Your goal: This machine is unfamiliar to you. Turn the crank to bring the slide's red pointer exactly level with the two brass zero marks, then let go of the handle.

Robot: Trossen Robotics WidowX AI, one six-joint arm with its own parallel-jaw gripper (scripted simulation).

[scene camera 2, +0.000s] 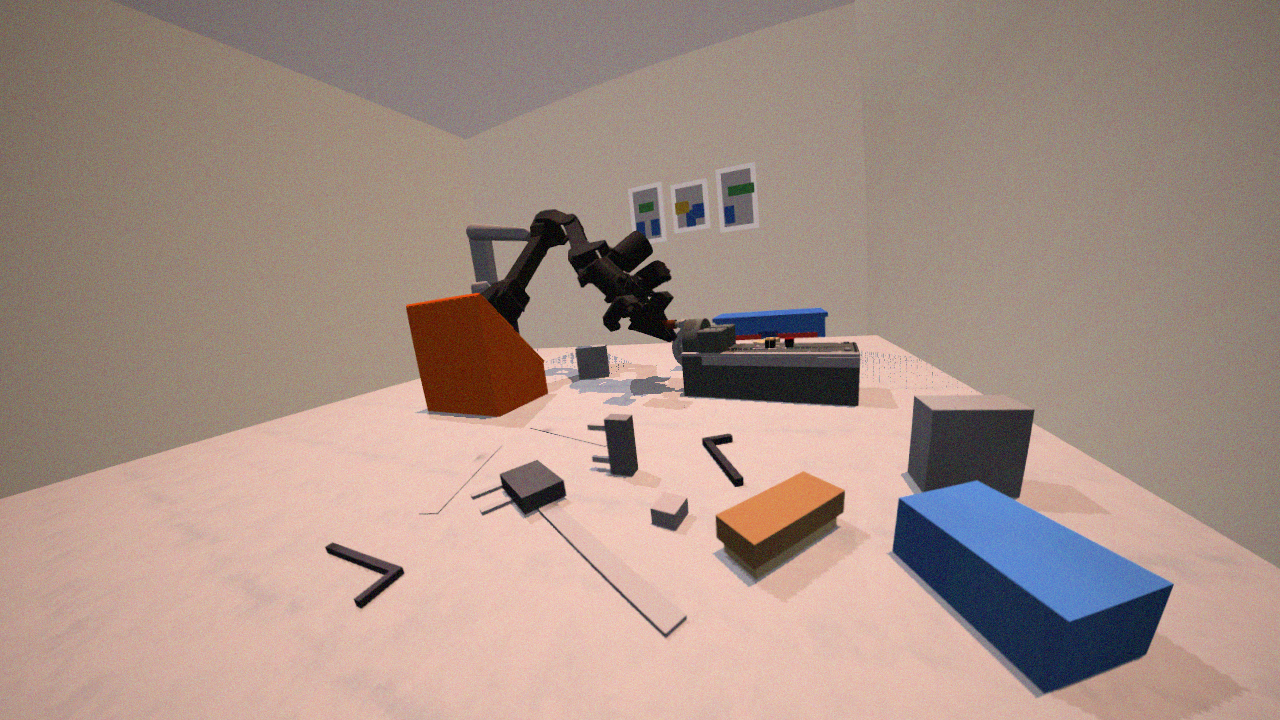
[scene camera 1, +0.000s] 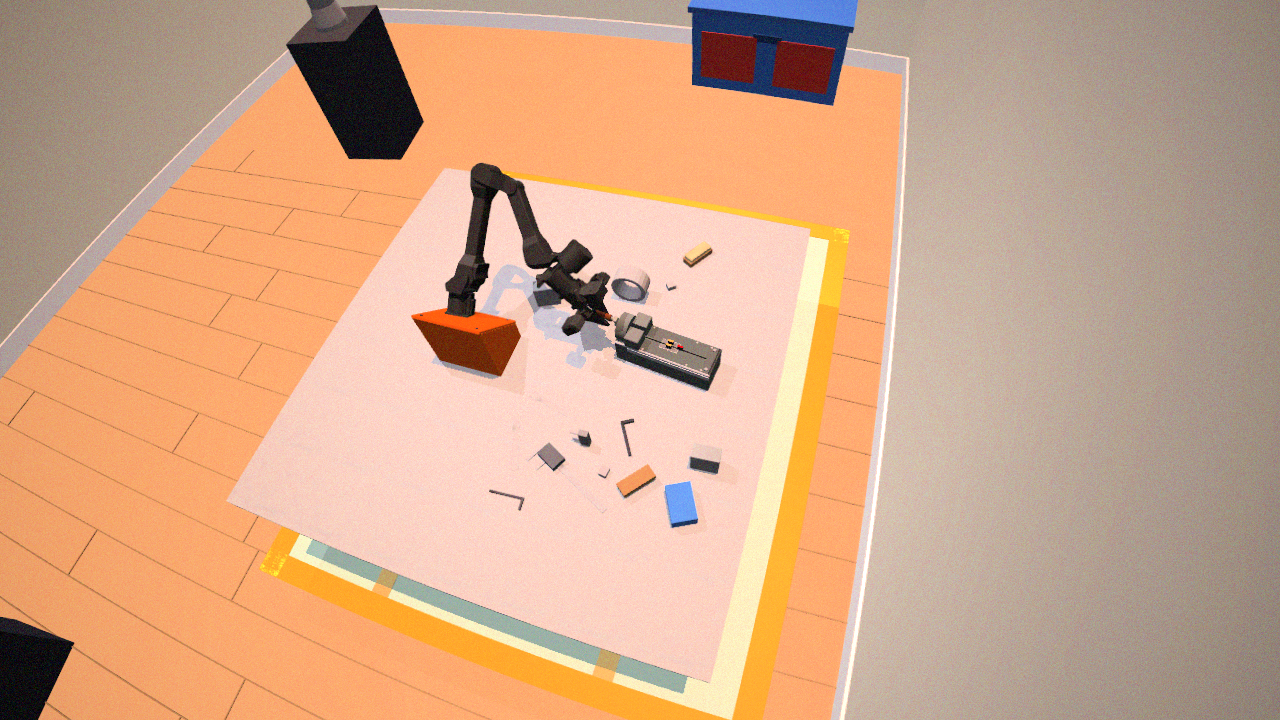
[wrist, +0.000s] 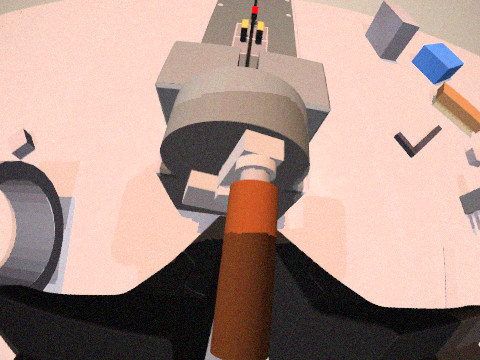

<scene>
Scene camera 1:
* my gripper: 610, 323
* blue block: 680, 500
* grey cube: 705, 457
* slide machine: 638, 341
</scene>
